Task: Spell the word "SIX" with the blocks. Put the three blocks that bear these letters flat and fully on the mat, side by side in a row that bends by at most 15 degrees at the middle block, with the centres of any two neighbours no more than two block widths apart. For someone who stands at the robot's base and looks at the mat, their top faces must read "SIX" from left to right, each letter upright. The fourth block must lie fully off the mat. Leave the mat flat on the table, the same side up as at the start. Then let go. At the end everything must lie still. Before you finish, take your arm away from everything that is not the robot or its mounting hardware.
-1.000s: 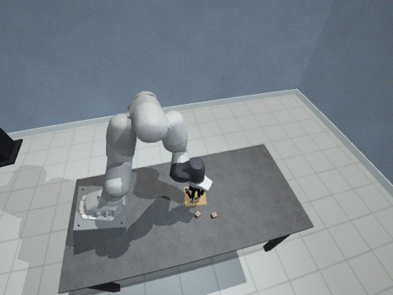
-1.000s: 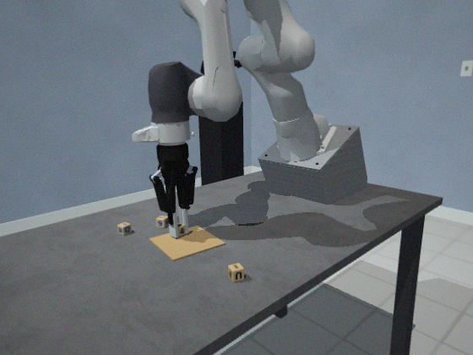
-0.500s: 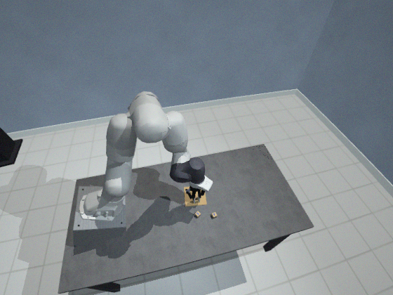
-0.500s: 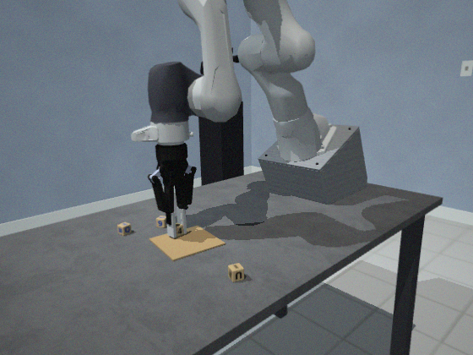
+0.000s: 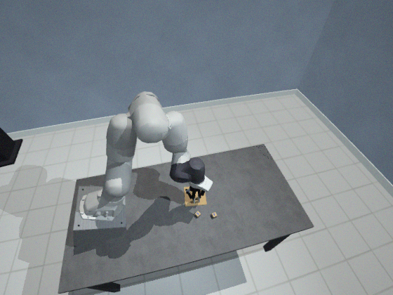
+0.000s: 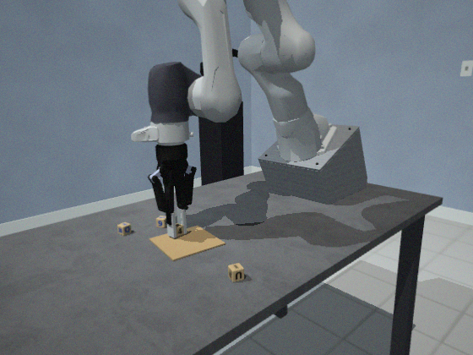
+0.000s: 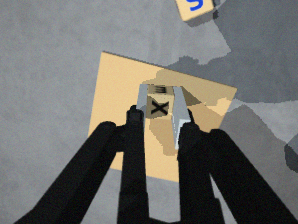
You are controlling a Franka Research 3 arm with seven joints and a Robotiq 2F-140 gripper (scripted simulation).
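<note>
Right now my hand is 4 cm to the right of the tan mat and 4 cm above it.
</note>
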